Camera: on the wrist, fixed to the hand. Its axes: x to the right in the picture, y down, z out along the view.
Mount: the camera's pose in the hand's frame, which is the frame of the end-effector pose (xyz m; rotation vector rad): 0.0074 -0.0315 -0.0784 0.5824 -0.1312 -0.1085
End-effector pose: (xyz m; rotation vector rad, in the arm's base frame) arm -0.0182 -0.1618 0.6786 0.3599 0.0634 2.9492
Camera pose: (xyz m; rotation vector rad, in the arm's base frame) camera -0.0391 -0.1312 0.6023 0.5976 0.9007 2.7343
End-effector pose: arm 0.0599 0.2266 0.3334 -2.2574 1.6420 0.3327
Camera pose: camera 0.0918 0.1980 0.4066 -1.8284 1.3248 -0.0285
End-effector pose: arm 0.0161 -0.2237 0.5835 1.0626 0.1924 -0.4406
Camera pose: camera 0.0134 -0.1699 0.5180 1.5915 -0.0002 -0.6858
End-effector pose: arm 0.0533 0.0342 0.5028 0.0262 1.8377 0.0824
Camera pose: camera -0.0234 -0.0001 0.5141 0.3310 1.6730 -0.5201
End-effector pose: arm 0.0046 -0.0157 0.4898 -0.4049 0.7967 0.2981
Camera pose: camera -0.0269 -0.0786 0.4425 0.1188 0.6931 -0.0164
